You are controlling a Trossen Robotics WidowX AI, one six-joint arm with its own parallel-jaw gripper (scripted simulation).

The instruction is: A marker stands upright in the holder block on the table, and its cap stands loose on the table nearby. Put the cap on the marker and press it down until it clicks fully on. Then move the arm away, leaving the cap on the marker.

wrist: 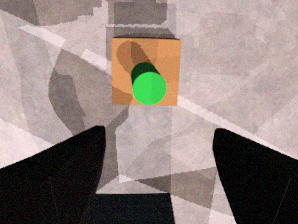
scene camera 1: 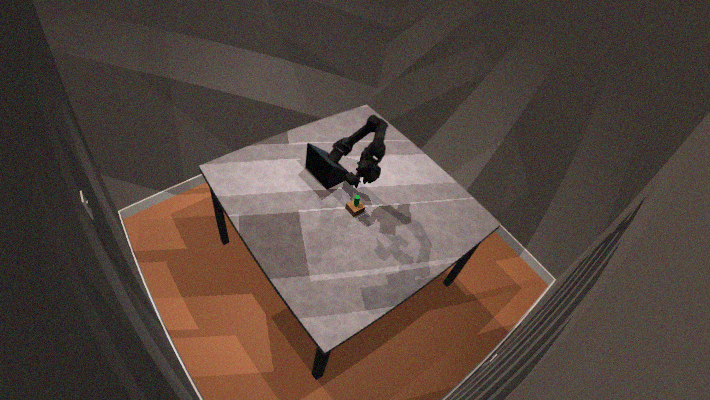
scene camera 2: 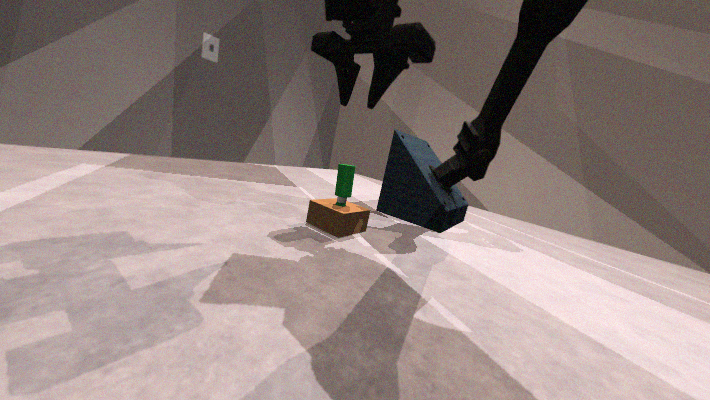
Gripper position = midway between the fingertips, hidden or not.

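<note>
The gripper (scene camera 2: 356, 106) (wrist: 160, 137) appears in the scene together with a green cap (wrist: 149, 87). An orange-brown holder block (scene camera 2: 335, 223) can be seen as well.
</note>
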